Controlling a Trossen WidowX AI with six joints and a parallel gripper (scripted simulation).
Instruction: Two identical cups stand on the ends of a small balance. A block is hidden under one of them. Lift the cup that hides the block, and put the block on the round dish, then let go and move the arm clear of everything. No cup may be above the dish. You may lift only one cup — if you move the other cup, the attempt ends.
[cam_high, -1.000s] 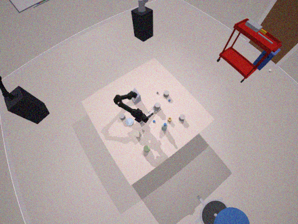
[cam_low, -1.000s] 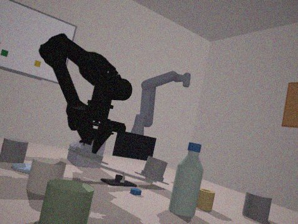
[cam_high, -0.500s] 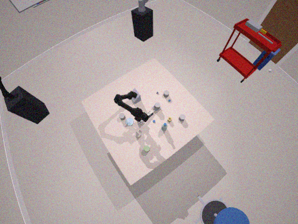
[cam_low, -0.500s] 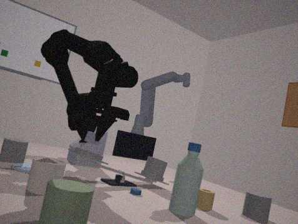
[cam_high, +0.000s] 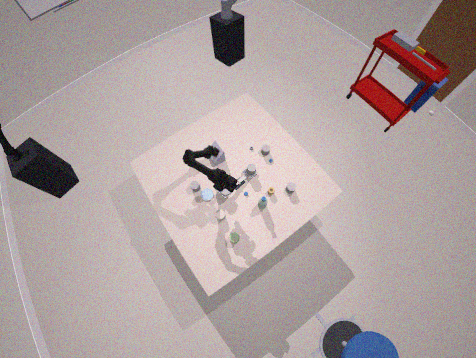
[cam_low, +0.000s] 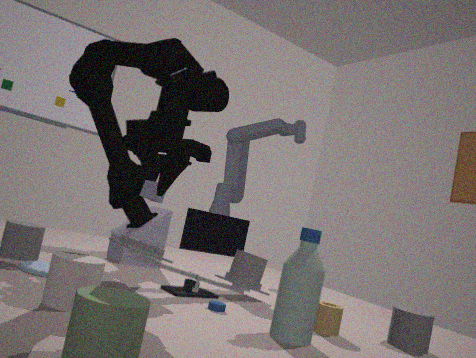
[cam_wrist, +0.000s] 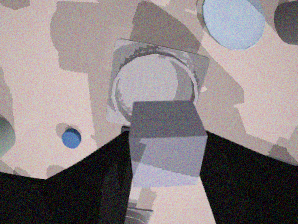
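Right now the light blue round dish is 10 cm behind my gripper tip, 11 cm to the right of it and 17 cm below it. The rest, counted from my gripper tip: black balance (1 cm ahead, 13 cm to the left, 15 cm below); cream cylinder (12 cm ahead, 15 cm to the right, 13 cm below); pale bottle (26 cm ahead, 13 cm to the left, 6 cm below).
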